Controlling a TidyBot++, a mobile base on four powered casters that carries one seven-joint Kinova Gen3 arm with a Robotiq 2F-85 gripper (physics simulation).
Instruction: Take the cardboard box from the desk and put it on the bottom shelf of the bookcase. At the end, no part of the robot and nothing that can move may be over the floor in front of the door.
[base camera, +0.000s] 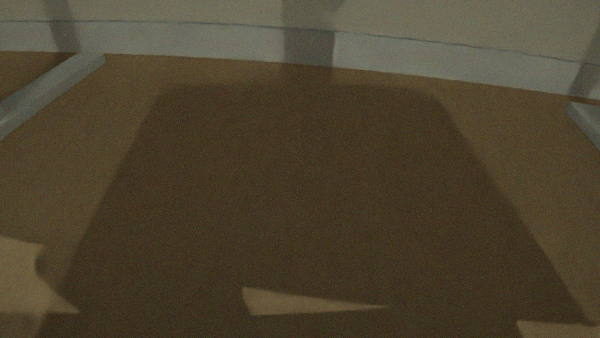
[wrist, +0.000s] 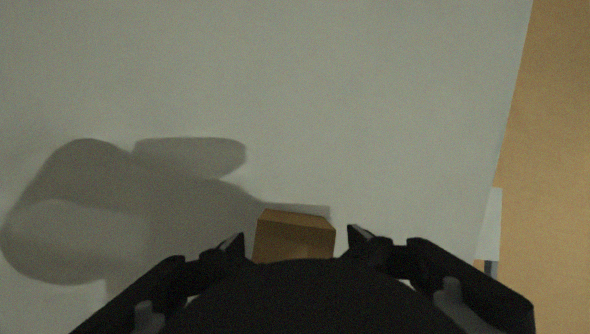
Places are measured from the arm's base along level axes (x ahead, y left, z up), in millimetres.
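Where they show: gripper, fingertip midpoint: (wrist: 296, 240).
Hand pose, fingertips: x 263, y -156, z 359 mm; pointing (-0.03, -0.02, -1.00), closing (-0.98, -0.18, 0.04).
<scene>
After its pixels a point has its place.
The brown cardboard box (wrist: 295, 241) @(x 264, y -160, z 373 mm) stands on the pale desk top (wrist: 380, 110) @(x 183, y -291, z 323 mm) in the wrist view, at the bottom middle. Its near part is hidden behind the gripper's dark body. My gripper (wrist: 296, 240) @(x 263, y -156, z 359 mm) is open and empty. In the image, the box lies between its two fingertips, a little closer to the left one, with a gap on each side. The gripper's height over the box is hard to tell. The bookcase and the door do not show in either view.
The desk's right edge runs down the right of the wrist view, with orange-brown floor (wrist: 555, 125) @(x -1185, y -667, z -397 mm) beyond. A pale piece (wrist: 491, 225) stands at that edge. In the base view, grey bars (base camera: 60, 82) (base camera: 587, 117) lie at both sides, before a wall with a pale baseboard (base camera: 200, 42) @(x 947, y 186, z -356 mm).
</scene>
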